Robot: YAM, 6 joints.
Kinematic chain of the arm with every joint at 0, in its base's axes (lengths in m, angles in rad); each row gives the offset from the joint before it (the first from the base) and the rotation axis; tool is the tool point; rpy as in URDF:
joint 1: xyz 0 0 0.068 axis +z
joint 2: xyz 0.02 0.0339 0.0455 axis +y
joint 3: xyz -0.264 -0.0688 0 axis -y
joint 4: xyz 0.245 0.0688 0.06 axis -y
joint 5: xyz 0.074 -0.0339 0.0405 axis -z
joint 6: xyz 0.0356 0 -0.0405 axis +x
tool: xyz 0 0 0 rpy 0 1.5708 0
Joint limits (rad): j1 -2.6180..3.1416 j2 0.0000..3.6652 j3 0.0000..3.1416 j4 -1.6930..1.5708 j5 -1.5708..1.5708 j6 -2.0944..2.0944
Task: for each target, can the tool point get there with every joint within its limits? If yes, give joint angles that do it. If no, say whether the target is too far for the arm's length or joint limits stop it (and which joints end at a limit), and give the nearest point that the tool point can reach.
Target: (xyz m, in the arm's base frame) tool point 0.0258 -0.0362 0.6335
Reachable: yes | joints -1.5098 1.0282 2.0898 -0.5338 -0.7219 -0.8128
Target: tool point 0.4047 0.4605 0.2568
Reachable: yes | joints 0.8044 2.8436 2.8622 -0.0052 -0.8957 1.3563
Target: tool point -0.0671 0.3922 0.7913
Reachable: no: too far | nearest point -0.0548 0.3201 0.6601 | short by 0.150 m
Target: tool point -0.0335 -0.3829 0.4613
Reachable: yes | joints -1.7004 1.6623 1.7989 -0.2117 -0.4754 0.1265
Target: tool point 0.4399 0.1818 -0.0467
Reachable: yes | joints 0.4496 2.7857 1.8785 -0.5645 0.8818 -1.0971
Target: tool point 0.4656 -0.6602 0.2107
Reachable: no: too far | nearest point 0.3695 -0.5239 0.1901 | short by 0.168 m
